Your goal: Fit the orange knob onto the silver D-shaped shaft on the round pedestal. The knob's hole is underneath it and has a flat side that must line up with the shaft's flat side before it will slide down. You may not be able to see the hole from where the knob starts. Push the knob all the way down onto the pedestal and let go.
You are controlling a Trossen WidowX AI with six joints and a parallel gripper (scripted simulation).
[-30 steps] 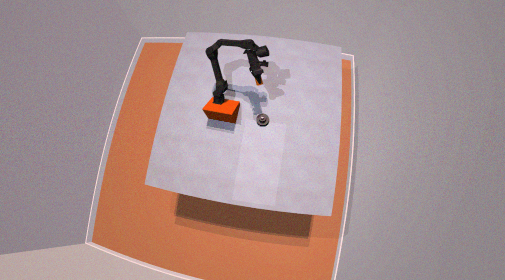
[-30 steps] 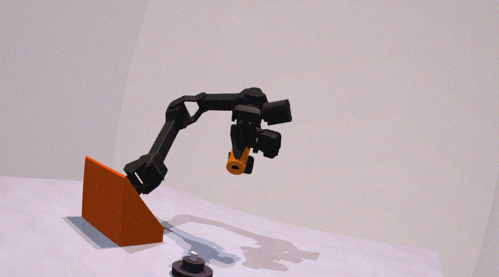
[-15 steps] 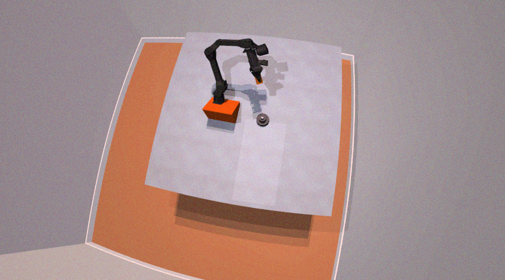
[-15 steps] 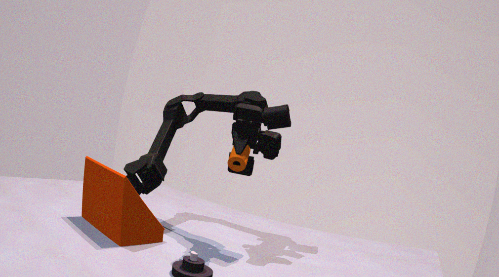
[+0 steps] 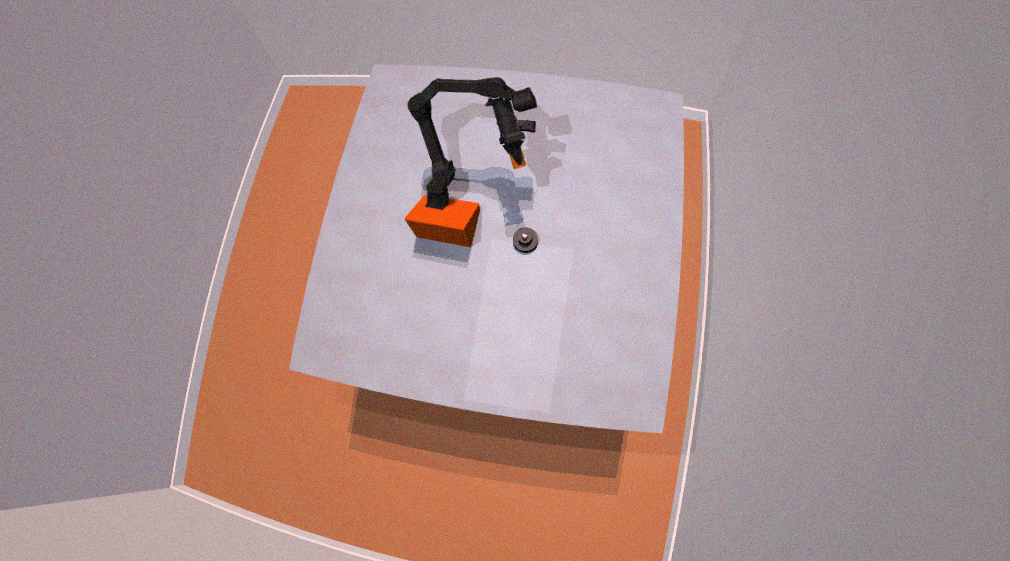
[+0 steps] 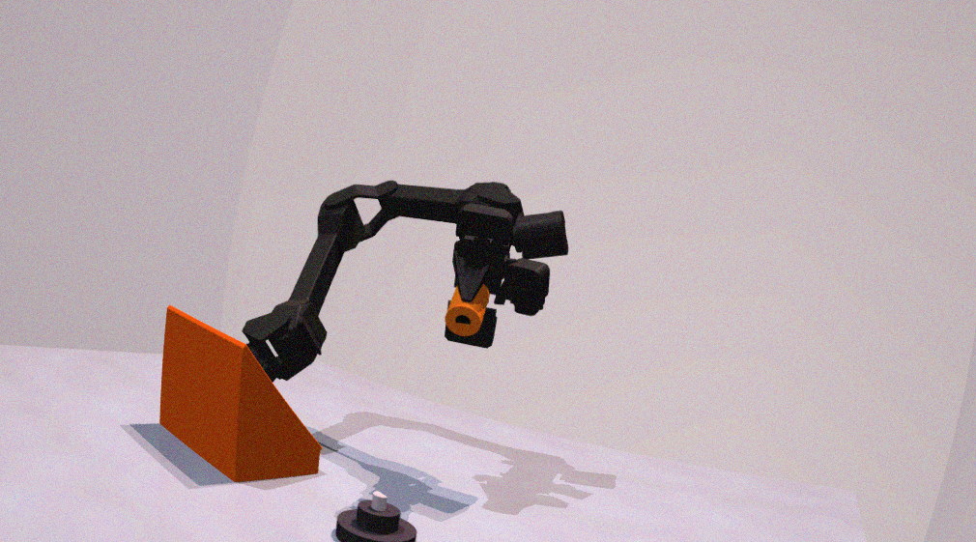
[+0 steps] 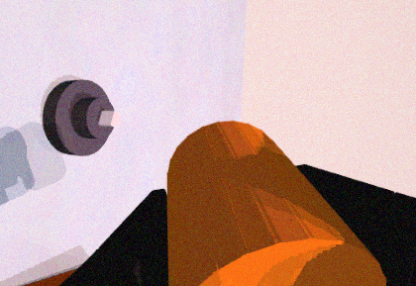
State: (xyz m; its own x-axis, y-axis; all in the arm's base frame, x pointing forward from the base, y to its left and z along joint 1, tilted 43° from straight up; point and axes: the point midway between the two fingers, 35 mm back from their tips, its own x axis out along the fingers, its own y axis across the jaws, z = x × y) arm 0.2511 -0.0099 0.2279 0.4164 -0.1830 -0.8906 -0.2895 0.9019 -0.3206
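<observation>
Now: gripper tip 3 cm to the right of the orange knob, 2 cm below it and 1 cm past it. From my gripper tip the other things lie so: round pedestal (22 cm below, 16 cm to the right, 5 cm ahead).
</observation>
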